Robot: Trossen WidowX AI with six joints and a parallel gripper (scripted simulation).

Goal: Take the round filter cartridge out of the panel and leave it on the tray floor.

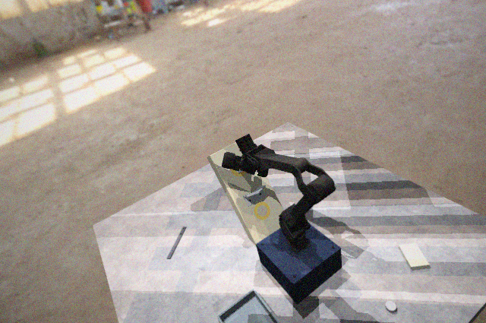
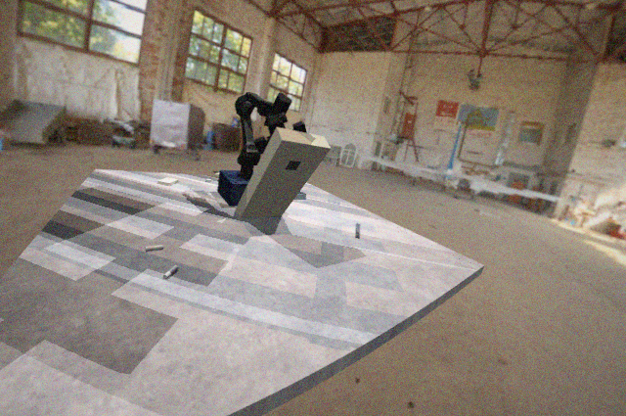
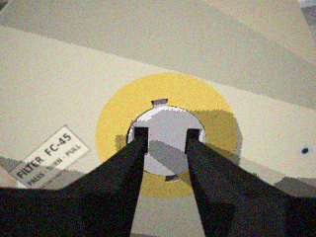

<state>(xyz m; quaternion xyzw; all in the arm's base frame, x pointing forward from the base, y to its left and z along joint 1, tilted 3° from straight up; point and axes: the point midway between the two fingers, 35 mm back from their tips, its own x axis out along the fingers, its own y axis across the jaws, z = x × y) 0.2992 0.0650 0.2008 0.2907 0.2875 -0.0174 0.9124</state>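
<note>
Now: gripper tip 10 mm short of the round white filter cartridge and 10 mm above it. The rest, counted from my gripper tip: grey-blue tray (450 mm behind, 260 mm below, 200 mm to the left); then cream service panel (90 mm below, 30 mm behind, 10 mm to the right).
</note>
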